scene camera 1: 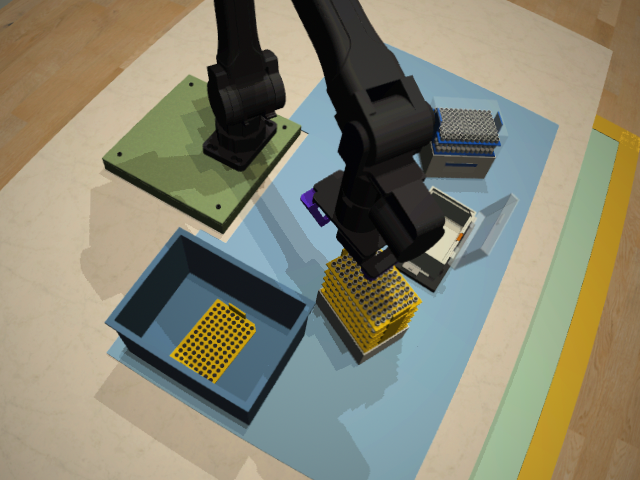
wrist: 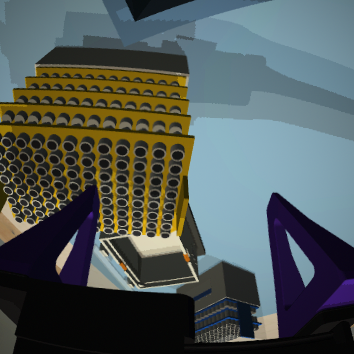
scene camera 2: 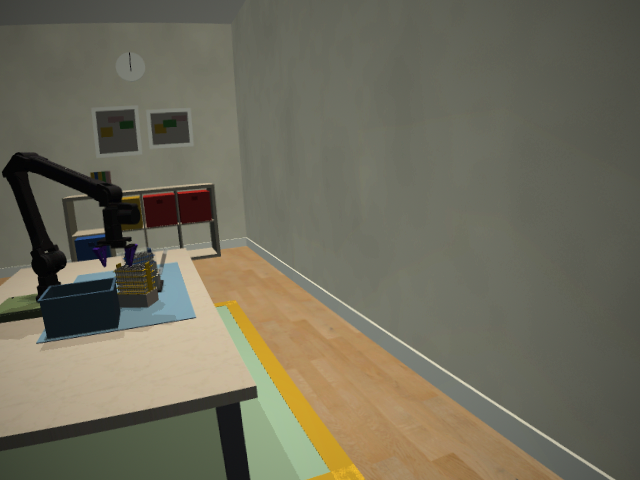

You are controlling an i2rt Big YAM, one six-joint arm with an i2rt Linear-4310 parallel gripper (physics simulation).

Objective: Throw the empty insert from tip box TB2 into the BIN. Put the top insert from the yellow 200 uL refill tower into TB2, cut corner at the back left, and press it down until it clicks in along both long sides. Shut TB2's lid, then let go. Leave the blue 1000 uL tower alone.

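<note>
The empty yellow insert [scene camera 1: 214, 341] lies in the blue BIN [scene camera 1: 186, 381] [scene camera 2: 77, 316]. The yellow refill tower's top insert [scene camera 1: 385, 297] [wrist: 131, 172], full of tips, sits on the stack. My gripper [wrist: 184, 197] [scene camera 2: 116, 264] is wide open and empty, above the tower's edge. In the wrist view, one purple finger overlaps the top insert and the other is over the blue mat. The arm partly hides the fingers in scene camera 1. TB2 [scene camera 1: 443, 246] [wrist: 160, 266] stands beyond the tower with no insert in it. Its clear lid [scene camera 1: 491, 227] stands open.
The blue 1000 uL tower [scene camera 1: 462, 165] [wrist: 235, 285] stands beyond TB2. The BIN stands close beside the yellow tower. The arm's green base plate [scene camera 1: 165, 180] is at the left. All the containers stand on the blue mat [scene camera 1: 439, 330].
</note>
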